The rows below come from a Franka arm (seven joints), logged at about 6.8 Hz.
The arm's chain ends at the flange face. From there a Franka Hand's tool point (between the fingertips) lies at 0.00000 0.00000 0.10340 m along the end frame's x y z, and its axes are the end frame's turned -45 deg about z.
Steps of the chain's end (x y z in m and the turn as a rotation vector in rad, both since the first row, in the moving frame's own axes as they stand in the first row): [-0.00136, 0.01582, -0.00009, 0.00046, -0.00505, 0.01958]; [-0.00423, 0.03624, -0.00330, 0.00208, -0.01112, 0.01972]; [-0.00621, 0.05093, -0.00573, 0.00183, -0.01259, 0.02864]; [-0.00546, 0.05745, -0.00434, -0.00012, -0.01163, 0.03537]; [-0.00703, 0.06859, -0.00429, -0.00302, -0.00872, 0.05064]
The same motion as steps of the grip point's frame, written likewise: [-0.01248, 0.00982, -0.00009, 0.00390, -0.00325, 0.01958]; [-0.02927, 0.02166, -0.00331, 0.00933, -0.00639, 0.01972]; [-0.04118, 0.03056, -0.00574, 0.01020, -0.00761, 0.02864]; [-0.04533, 0.03591, -0.00435, 0.00814, -0.00831, 0.03537]; [-0.05432, 0.04309, -0.00429, 0.00403, -0.00830, 0.05064]
